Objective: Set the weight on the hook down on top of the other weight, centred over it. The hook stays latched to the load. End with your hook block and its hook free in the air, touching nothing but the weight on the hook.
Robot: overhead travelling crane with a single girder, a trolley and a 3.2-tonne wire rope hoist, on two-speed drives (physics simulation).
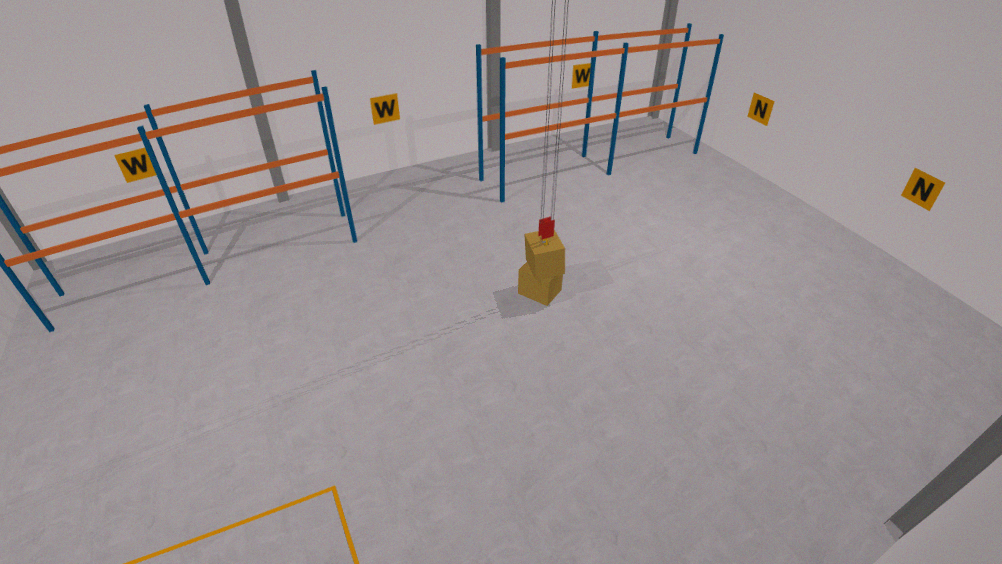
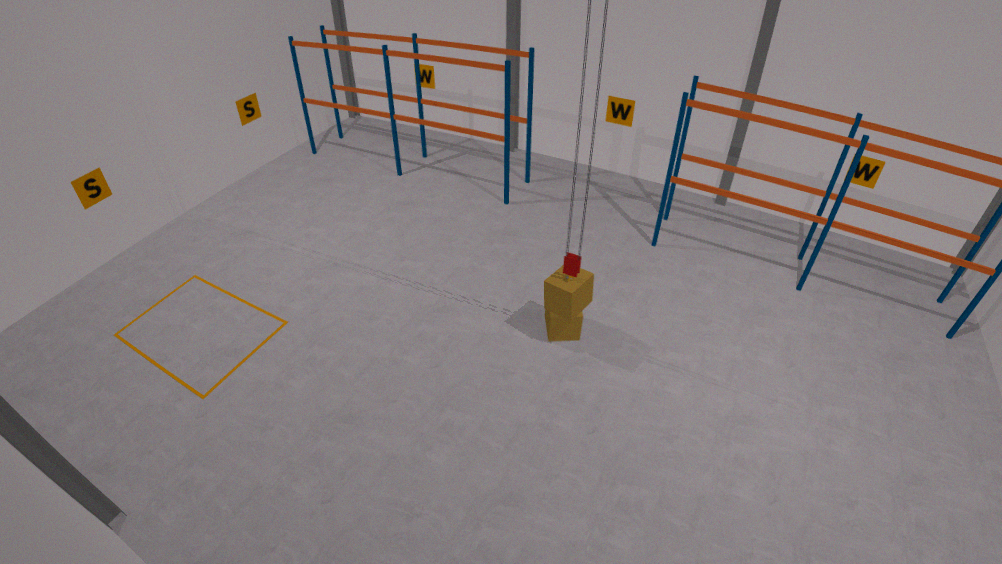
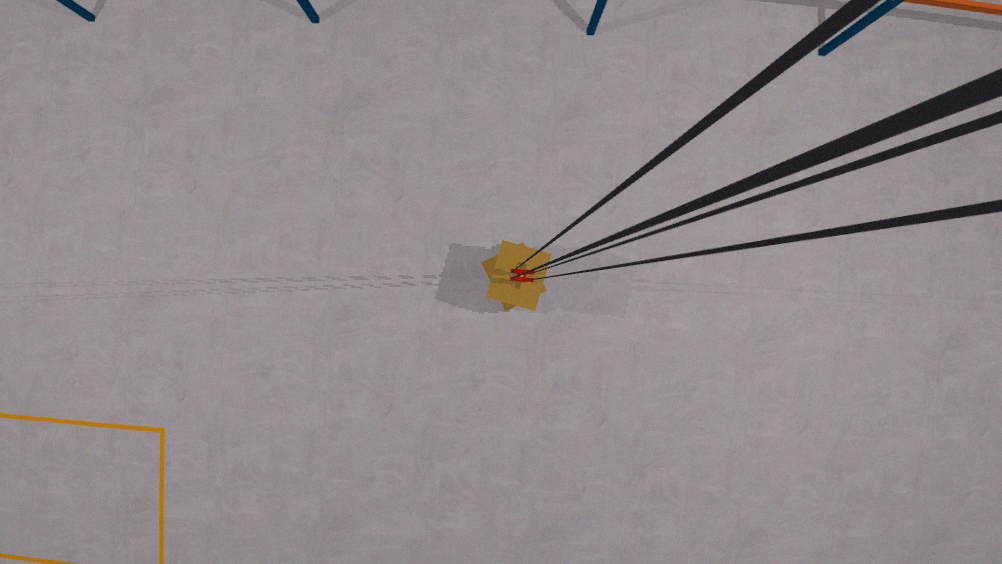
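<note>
The upper ochre weight (image 1: 550, 263) (image 2: 566, 297) (image 3: 518, 298) hangs latched on my hook (image 1: 545, 241) (image 2: 566, 278) (image 3: 520, 276), which is shut on it. The red hook block (image 1: 546, 228) (image 2: 572, 264) stands upright above the weight's top, under its straight ropes. The lower ochre weight (image 1: 536, 285) (image 2: 564, 327) (image 3: 489, 266) stands on the floor directly beneath, turned at an angle to the upper one. From above, the upper weight covers most of it, nearly centred, with corners of the lower one sticking out. Whether the two faces touch or a thin gap remains, I cannot tell.
Blue and orange racks stand along the W wall, one to the left (image 1: 174, 205) (image 2: 506, 133) and one to the right (image 1: 502, 129) (image 2: 851, 173). A yellow floor outline (image 1: 227, 526) (image 2: 240, 299) (image 3: 161, 490) lies well away from the weights.
</note>
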